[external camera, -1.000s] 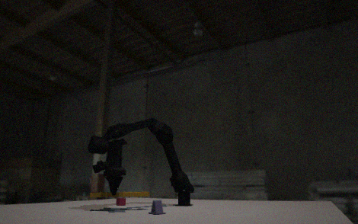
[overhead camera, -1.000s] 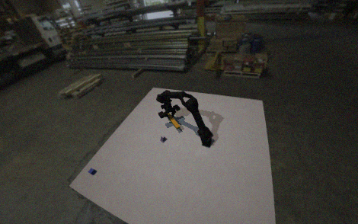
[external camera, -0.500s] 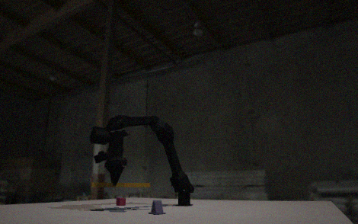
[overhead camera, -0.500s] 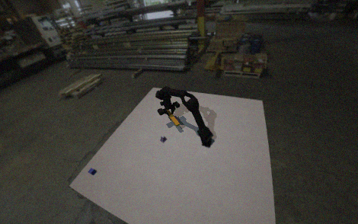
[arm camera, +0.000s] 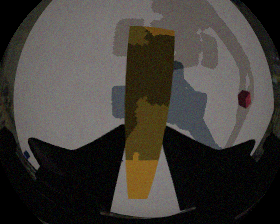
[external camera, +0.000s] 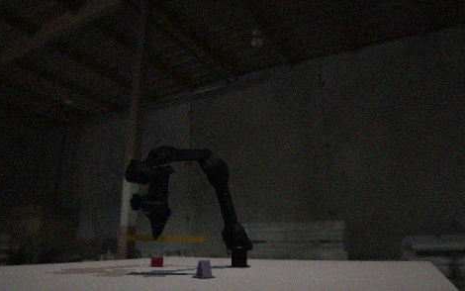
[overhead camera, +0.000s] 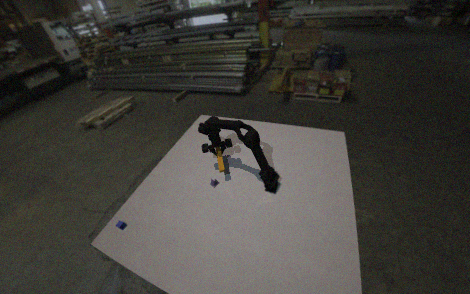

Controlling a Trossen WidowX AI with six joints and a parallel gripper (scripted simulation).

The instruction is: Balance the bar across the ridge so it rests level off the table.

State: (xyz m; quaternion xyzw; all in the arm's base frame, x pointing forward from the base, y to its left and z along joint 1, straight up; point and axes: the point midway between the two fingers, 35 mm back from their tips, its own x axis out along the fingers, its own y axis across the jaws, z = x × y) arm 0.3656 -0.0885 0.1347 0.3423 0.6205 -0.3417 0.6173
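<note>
Right now my gripper tip is 2 cm to the right of the yellow bar and 1 cm past it. Round my gripper tip: small blue cube: 59 cm to the left, 37 cm ahead, 8 cm below; small red cube: 22 cm behind, 18 cm to the right, 8 cm below.
</note>
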